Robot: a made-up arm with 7 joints. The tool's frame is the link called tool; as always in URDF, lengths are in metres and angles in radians.
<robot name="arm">
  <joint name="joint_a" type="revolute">
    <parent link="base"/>
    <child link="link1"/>
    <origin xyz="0 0 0.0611" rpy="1.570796 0 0"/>
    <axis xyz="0 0 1"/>
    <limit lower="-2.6" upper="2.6"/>
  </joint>
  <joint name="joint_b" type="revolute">
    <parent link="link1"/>
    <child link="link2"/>
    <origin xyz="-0.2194 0.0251 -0.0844" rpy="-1.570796 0 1.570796"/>
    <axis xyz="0 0 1"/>
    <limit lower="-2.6" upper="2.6"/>
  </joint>
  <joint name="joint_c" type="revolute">
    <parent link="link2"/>
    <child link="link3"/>
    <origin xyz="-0.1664 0.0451 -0.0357" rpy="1.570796 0 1.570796"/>
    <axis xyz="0 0 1"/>
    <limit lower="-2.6" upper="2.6"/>
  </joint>
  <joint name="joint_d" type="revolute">
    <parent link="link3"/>
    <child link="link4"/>
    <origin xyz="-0.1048 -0.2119 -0.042" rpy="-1.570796 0 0"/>
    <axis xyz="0 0 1"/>
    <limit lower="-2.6" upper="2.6"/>
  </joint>
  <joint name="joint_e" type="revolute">
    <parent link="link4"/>
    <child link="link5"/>
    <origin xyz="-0.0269 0.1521 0.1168" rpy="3.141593 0 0"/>
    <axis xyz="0 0 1"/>
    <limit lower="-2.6" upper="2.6"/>
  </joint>
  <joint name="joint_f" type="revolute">
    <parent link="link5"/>
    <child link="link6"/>
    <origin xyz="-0.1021 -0.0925 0.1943" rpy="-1.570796 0 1.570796"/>
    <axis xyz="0 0 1"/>
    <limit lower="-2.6" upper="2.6"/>
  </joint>
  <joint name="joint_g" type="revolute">
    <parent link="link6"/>
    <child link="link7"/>
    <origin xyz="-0.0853 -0.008 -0.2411" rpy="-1.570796 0 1.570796"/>
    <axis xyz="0 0 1"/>
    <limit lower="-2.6" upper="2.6"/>
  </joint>
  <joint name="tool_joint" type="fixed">
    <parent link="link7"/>
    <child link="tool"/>
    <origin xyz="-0.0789 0.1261 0.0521" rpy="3.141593 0 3.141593"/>
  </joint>
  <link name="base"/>
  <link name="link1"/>
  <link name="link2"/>
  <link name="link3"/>
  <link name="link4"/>
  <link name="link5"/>
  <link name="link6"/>
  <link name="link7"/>
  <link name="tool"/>
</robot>
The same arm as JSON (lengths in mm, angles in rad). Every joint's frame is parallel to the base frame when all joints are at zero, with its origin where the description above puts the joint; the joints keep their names.
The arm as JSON. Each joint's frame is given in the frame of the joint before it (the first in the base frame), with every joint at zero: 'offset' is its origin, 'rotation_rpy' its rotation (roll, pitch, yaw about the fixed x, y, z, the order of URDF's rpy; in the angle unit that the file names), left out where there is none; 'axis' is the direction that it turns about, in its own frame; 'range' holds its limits. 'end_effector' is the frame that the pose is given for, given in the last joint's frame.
{
  "length_unit": "mm",
  "angle_unit": "rad",
  "chain": [
    {
      "id": "joint_a",
      "offset": [
        0.0,
        0.0,
        61.1
      ],
      "axis": [
        0.0,
        -1.0,
        0.0
      ],
      "range": [
        -2.6,
        2.6
      ]
    },
    {
      "id": "joint_b",
      "offset": [
        -219.4,
        84.4,
        25.1
      ],
      "axis": [
        -1.0,
        0.0,
        0.0
      ],
      "range": [
        -2.6,
        2.6
      ]
    },
    {
      "id": "joint_c",
      "offset": [
        35.7,
        45.1,
        -166.4
      ],
      "axis": [
        0.0,
        0.0,
        1.0
      ],
      "range": [
        -2.6,
        2.6
      ]
    },
    {
      "id": "joint_d",
      "offset": [
        211.9,
        -104.8,
        -42.0
      ],
      "axis": [
        -1.0,
        0.0,
        0.0
      ],
      "range": [
        -2.6,
        2.6
      ]
    },
    {
      "id": "joint_e",
      "offset": [
        -116.8,
        -26.9,
        -152.1
      ],
      "axis": [
        1.0,
        0.0,
        0.0
      ],
      "range": [
        -2.6,
        2.6
      ]
    },
    {
      "id": "joint_f",
      "offset": [
        194.3,
        -102.1,
        -92.5
      ],
      "axis": [
        0.0,
        -1.0,
        0.0
      ],
      "range": [
        -2.6,
        2.6
      ]
    },
    {
      "id": "joint_g",
      "offset": [
        8.0,
        241.1,
        -85.3
      ],
      "axis": [
        0.0,
        0.0,
        -1.0
      ],
      "range": [
        -2.6,
        2.6
      ]
    }
  ],
  "end_effector": {
    "offset": [
      78.9,
      126.1,
      -52.1
    ],
    "rotation_rpy": [
      0.0,
      0.0,
      0.0
    ]
  }
}

